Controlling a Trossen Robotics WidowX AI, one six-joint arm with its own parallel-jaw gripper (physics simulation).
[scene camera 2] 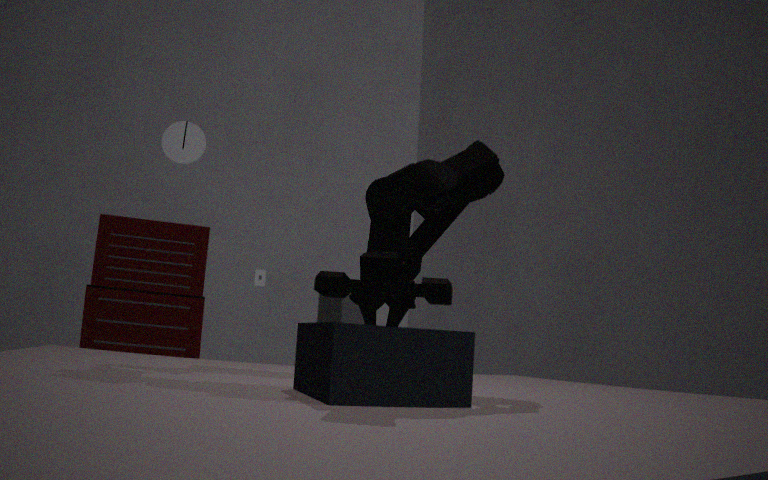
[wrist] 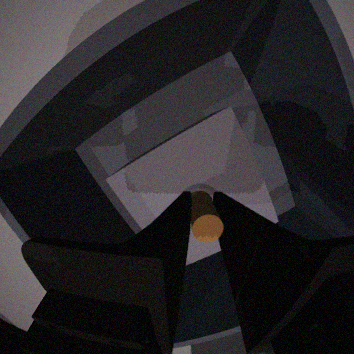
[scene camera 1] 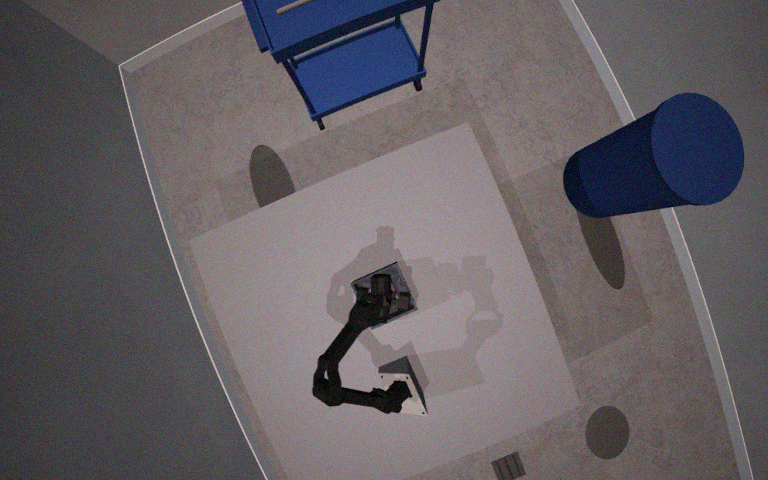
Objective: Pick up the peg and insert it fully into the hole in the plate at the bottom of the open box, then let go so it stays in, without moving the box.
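Where they show: gripper, fingertip midpoint: point(wrist: 201, 198); arm's base, link origin: point(scene camera 2: 355, 309) point(scene camera 1: 403, 388).
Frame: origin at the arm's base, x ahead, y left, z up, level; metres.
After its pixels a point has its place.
Observation:
The orange-brown peg point(wrist: 207, 228) @[x 0.337, y -0.069, z -0.043 m] is between the fingertips in the wrist view, its round top end toward the camera. My gripper point(wrist: 201, 198) @[x 0.339, y -0.070, z -0.071 m] point(scene camera 2: 382, 323) is shut on the peg and points down into the open box, its fingertips hidden behind the box wall in scene camera 2. The dark open box point(scene camera 2: 402, 367) @[x 0.427, y -0.069, z -0.089 m] point(wrist: 37, 200) @[x 0.389, y 0.020, z -0.060 m] stands on the table. The light plate point(wrist: 185, 155) @[x 0.364, y -0.073, z -0.080 m] lies at the bottom of the box. A grey ring edge of the hole shows just behind the peg's lower end; the fingers and peg hide the rest, so the peg's depth cannot be told.
The box walls stand around the fingers. The arm's base is on a white-topped wedge point(scene camera 1: 417, 404) @[x -0.063, y -0.028, z 0.028 m] on the light table top point(scene camera 1: 271, 294) @[x 0.504, y 0.369, z -0.138 m]. A blue cart point(scene camera 1: 356, 70) and a blue barrel point(scene camera 1: 696, 150) stand off the table. A red cabinet point(scene camera 2: 144, 316) stands behind in scene camera 2.

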